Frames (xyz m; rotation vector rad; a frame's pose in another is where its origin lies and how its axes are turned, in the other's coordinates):
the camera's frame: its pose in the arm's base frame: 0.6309 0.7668 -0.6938 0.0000 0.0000 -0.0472
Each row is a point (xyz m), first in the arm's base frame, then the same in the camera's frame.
Working: the arm's base frame: its pose in the camera's frame: -0.5940 -0.7957 0.6938 0.0000 0.0000 0.0472

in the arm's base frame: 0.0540 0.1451 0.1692
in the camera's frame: -0.5469 -0.6482 0.8630
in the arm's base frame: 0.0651 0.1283 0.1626
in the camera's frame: -0.5350 -0.6645 0.8564
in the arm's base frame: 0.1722 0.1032 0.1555
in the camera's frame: -0.4269 -0.6845 0.8493
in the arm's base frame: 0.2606 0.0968 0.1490
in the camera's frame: -0.3383 -0.6867 0.8428
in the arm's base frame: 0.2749 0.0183 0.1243
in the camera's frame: -0.3203 -0.7645 0.8181
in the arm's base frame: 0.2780 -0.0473 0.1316
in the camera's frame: -0.3141 -0.8298 0.8254
